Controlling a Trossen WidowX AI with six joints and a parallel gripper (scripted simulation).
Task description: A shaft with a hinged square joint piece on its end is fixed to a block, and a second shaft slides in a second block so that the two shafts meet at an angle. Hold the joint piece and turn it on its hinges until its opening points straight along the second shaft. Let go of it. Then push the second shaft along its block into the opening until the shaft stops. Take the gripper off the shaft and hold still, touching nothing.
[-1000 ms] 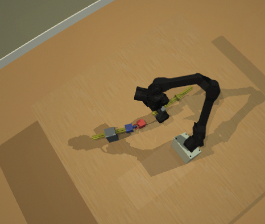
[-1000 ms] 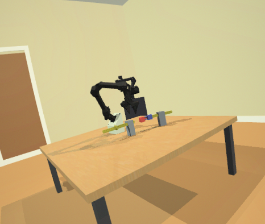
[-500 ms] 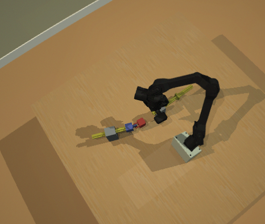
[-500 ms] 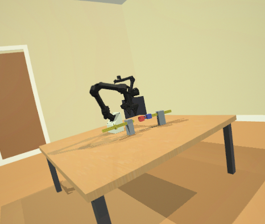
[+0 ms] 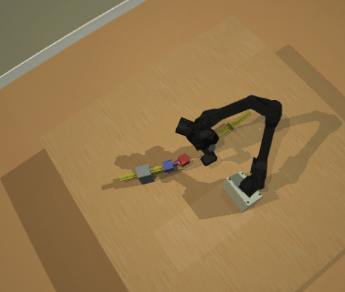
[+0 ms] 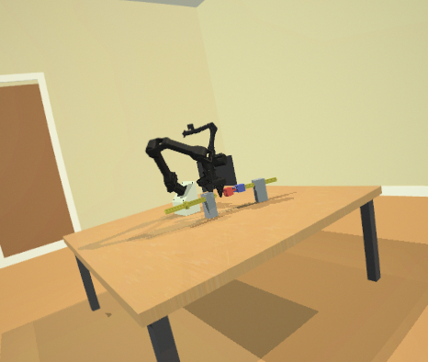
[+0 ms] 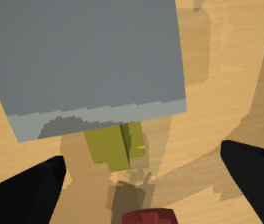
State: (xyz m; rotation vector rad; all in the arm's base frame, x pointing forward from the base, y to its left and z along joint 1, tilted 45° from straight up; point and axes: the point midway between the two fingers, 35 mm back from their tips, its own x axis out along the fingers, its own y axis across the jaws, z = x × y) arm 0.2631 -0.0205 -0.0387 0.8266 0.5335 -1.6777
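My gripper tip is now 80 mm to the right of the red joint piece, 20 mm short of it and 10 mm below it.
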